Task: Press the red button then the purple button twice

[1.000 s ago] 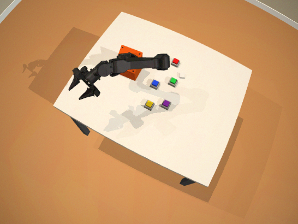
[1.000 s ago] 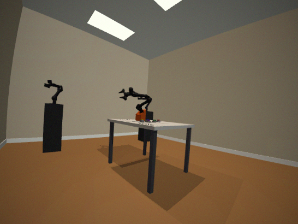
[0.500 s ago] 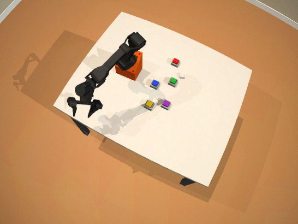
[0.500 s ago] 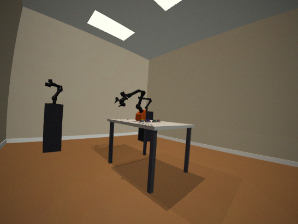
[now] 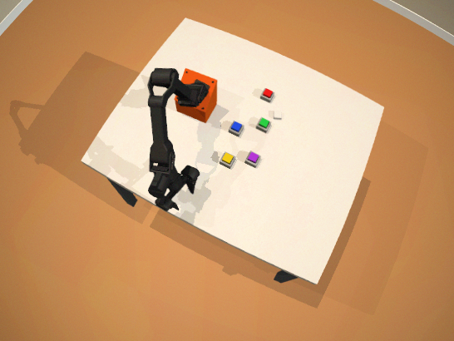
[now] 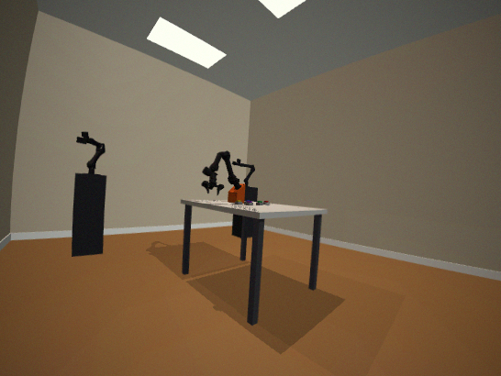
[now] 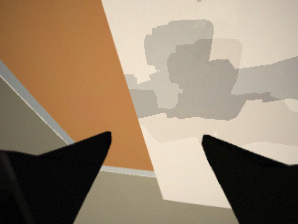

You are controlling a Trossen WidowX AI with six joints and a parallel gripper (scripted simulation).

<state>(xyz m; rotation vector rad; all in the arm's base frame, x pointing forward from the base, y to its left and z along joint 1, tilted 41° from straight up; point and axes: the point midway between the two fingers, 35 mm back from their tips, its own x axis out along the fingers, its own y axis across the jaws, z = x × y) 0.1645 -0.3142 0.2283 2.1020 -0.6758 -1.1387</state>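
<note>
Now: gripper tip 4 cm short of the red button, 59 cm to the right of it and 5 cm above it. The rest, counted from my gripper tip: blue button 38 cm to the left, 5 cm below; then purple button 12 cm ahead, 29 cm to the left, 5 cm below; then yellow button 4 cm ahead, 24 cm to the left, 5 cm below.
</note>
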